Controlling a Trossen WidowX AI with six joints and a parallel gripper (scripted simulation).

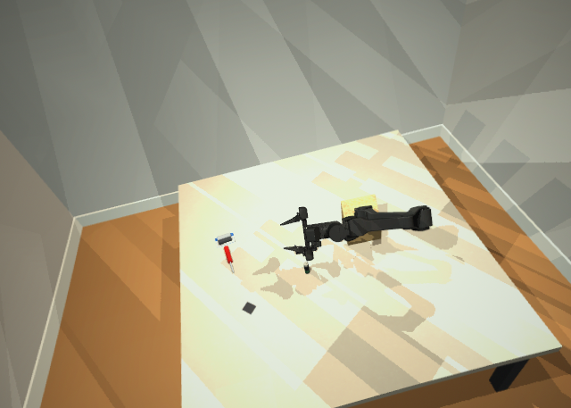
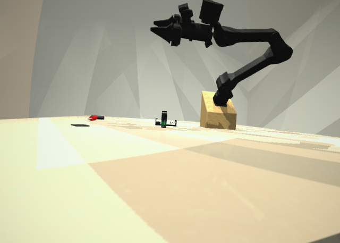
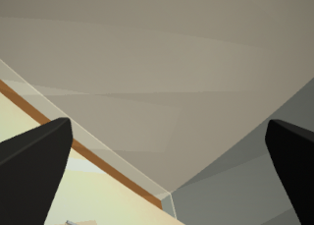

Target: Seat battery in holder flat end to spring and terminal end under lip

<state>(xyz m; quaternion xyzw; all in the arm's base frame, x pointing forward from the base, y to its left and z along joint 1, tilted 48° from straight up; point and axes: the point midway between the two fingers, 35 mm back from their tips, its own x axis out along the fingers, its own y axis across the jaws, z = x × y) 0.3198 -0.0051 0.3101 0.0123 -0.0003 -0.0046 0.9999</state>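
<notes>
Now: the battery 330 mm below my gripper tip, 70 mm to the right of it and 70 mm behind it. Round my gripper tip: red screwdriver 350 mm below, 270 mm ahead, 190 mm to the right.
</notes>
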